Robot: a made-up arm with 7 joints.
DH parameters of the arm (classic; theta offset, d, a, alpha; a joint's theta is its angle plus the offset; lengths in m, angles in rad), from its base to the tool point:
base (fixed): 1.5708 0 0.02 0
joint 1: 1.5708 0.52 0 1.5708
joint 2: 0 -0.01 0.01 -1.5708
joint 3: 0 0.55 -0.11 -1.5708
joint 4: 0 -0.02 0.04 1.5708
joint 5: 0 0.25 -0.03 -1.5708
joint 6: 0 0.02 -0.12 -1.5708
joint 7: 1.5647 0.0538 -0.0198 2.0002
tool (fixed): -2.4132 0.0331 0 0
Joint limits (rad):
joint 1: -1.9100..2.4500
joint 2: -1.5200..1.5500
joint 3: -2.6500..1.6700
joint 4: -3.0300..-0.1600
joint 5: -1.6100..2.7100
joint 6: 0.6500..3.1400
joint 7: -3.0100..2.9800
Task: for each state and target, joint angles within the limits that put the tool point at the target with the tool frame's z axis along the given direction. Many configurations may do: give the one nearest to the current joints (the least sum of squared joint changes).
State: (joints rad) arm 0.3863 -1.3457 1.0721 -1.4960 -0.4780 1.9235 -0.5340
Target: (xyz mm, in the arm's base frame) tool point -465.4 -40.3 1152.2 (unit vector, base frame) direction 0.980 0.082 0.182
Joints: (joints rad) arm 1.2418 -0.5844 1.2382 -1.4703 -0.0673 2.2494 -0.8702
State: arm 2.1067 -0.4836 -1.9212 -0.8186 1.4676 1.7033 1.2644
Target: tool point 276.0 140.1 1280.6 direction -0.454 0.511 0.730
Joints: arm 2.1237 0.4129 -2.6408 -1.2252 1.0883 1.5059 1.5444
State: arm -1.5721 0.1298 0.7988 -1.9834 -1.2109 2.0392 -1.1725
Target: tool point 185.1 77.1 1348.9 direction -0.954 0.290 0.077
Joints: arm -1.2075 -0.4561 0.4893 -1.2963 -0.9364 2.2631 -0.8923
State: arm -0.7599 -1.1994 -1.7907 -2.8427 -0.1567 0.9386 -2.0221
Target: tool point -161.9 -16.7 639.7 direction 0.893 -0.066 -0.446
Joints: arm -0.1802 -1.2139 -1.6187 -3.0300 0.3994 0.9904 -2.9362
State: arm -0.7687 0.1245 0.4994 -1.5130 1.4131 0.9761 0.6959
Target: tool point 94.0 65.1 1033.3 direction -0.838 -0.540 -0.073
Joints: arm -0.5787 -0.6235 -0.1287 -2.2051 1.5857 0.7435 0.0147
